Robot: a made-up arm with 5 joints. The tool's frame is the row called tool.
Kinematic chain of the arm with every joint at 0, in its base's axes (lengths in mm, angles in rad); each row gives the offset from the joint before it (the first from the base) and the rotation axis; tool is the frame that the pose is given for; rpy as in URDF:
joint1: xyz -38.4 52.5 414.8 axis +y
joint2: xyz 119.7 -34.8 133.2 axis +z
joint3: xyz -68.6 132 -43.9 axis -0.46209 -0.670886 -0.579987
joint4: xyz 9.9 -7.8 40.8 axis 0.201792 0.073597 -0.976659
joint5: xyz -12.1 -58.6 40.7 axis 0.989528 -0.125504 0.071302
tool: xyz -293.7 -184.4 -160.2 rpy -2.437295 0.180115 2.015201
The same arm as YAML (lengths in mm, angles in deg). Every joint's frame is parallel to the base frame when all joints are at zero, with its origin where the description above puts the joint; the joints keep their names.
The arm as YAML. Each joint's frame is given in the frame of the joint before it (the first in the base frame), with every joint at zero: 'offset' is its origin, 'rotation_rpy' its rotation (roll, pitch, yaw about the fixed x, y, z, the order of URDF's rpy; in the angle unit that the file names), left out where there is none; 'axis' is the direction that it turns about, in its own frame. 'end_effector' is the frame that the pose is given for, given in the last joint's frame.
length_unit: mm
angle_unit: deg
chain:
  - id: joint1
    offset: [-38.4, 52.5, 414.8]
    axis: [0.0, 1.0, 0.0]
  - id: joint2
    offset: [119.7, -34.8, 133.2]
    axis: [0.0, 0.0, 1.0]
  - id: joint3
    offset: [-68.6, 132.0, -43.9]
    axis: [-0.46209, -0.670886, -0.579987]
  - id: joint4
    offset: [9.9, -7.8, 40.8]
    axis: [0.201792, 0.073597, -0.976659]
  - id: joint5
    offset: [-12.1, -58.6, 40.7]
    axis: [0.989528, -0.125504, 0.071302]
end_effector:
  offset: [-293.7, -184.4, -160.2]
  rotation_rpy: [-139.65, 10.32, 115.46]

